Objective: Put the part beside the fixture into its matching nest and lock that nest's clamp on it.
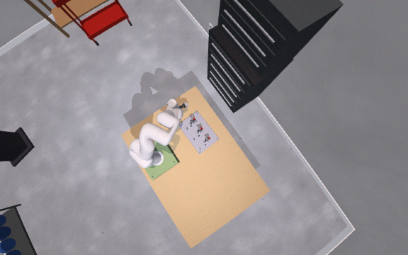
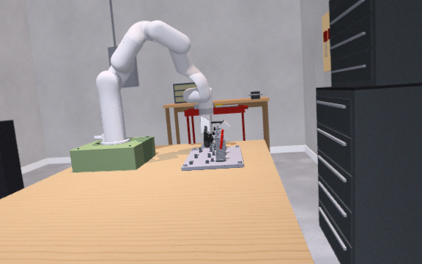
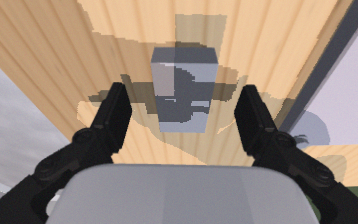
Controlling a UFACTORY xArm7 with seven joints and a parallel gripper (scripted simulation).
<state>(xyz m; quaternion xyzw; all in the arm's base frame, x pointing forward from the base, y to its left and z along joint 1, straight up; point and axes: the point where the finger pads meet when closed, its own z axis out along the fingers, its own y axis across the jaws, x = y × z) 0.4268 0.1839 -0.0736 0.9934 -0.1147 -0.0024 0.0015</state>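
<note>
The grey part lies 1 cm below my hand. Round my hand: grey fixture plate: 27 cm to the right, 1 cm below.
</note>
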